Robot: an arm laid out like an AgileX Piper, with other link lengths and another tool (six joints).
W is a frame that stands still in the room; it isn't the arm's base.
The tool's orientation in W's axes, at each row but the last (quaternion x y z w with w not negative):
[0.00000, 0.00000, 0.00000, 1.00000]
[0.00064, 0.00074, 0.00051, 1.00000]
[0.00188, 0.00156, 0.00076, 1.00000]
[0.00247, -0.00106, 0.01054, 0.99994]
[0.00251, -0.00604, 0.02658, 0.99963]
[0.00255, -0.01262, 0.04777, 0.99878]
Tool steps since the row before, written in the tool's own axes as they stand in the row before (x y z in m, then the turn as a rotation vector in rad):
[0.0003, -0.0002, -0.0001, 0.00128, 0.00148, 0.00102]
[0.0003, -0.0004, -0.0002, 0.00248, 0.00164, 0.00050]
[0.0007, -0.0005, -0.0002, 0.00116, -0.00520, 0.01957]
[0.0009, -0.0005, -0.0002, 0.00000, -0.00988, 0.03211]
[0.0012, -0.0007, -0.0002, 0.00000, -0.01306, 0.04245]
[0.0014, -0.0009, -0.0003, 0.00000, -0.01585, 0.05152]
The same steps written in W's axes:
[0.0003, -0.0002, -0.0001, 0.00128, 0.00148, 0.00102]
[0.0003, -0.0004, -0.0002, 0.00248, 0.00164, 0.00050]
[0.0007, -0.0005, -0.0002, 0.00123, -0.00527, 0.01955]
[0.0009, -0.0005, -0.0002, 0.00014, -0.01004, 0.03206]
[0.0012, -0.0006, -0.0002, 0.00019, -0.01327, 0.04239]
[0.0015, -0.0008, -0.0003, 0.00023, -0.01610, 0.05144]

